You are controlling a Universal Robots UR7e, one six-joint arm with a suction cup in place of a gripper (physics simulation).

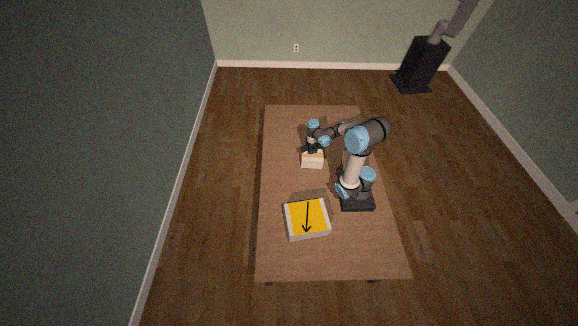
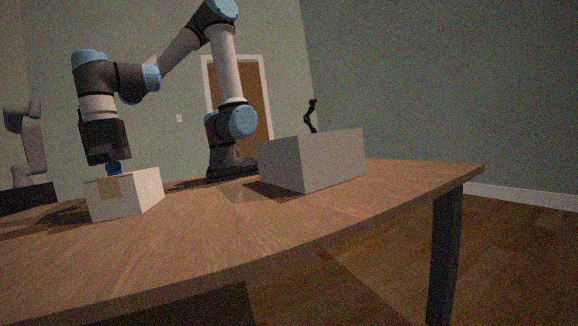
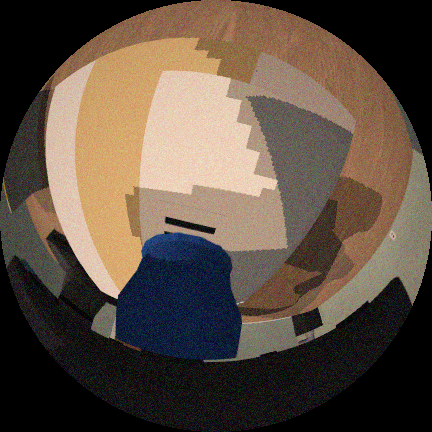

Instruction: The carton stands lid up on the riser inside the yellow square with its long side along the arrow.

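The carton (image 1: 312, 161) (image 2: 132, 194) (image 3: 193, 149) is a pale box with a tan tape strip and a barcode on its lid. It stands lid up on the table (image 1: 363, 251) (image 2: 242, 227), at the far side. My blue suction cup (image 1: 311, 151) (image 2: 113, 168) (image 3: 185, 243) points straight down and presses on the carton's lid beside the barcode. The grey riser (image 1: 309, 235) (image 2: 315, 160) stands nearer the front, apart from the carton. Its top bears the yellow square (image 1: 317, 215) with a black arrow (image 1: 306, 217). Nothing is on the riser.
My arm's base (image 1: 357, 200) (image 2: 230, 162) stands on the table right of the riser. A second arm on a black pedestal (image 1: 420, 65) (image 2: 27, 141) stands in the room's far corner. A small black stand (image 2: 310, 115) shows behind the riser.
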